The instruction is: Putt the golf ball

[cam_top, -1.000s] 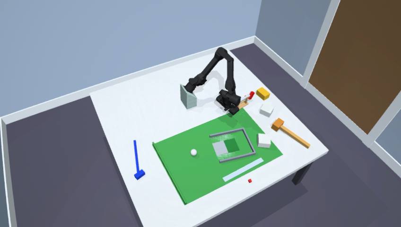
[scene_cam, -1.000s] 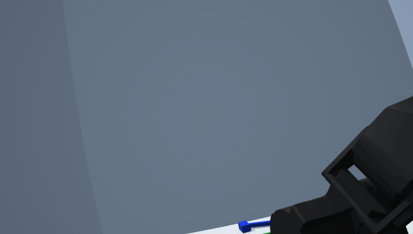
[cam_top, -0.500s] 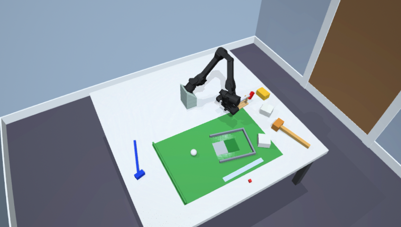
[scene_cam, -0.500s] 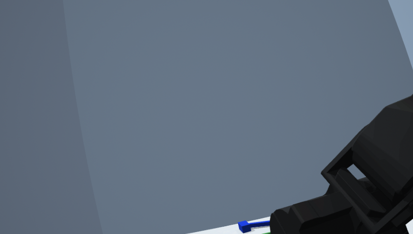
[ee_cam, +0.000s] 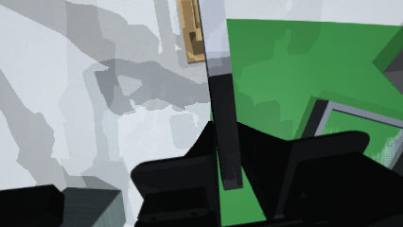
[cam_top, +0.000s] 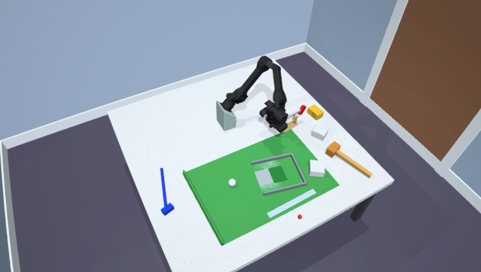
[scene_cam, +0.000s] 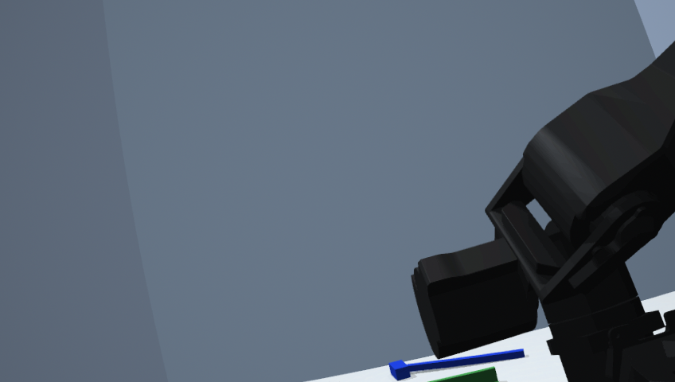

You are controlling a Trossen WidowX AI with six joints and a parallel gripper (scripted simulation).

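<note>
The red putter is 110 mm to the left of my gripper tip, 20 mm behind it and 20 mm above it. Round my gripper tip: green mat (240 mm ahead, 230 mm to the right, 80 mm below); then yellow block (350 mm to the left, 60 mm below, 40 mm behind); then wooden stand (140 mm to the left, 50 mm below, 30 mm behind).
</note>
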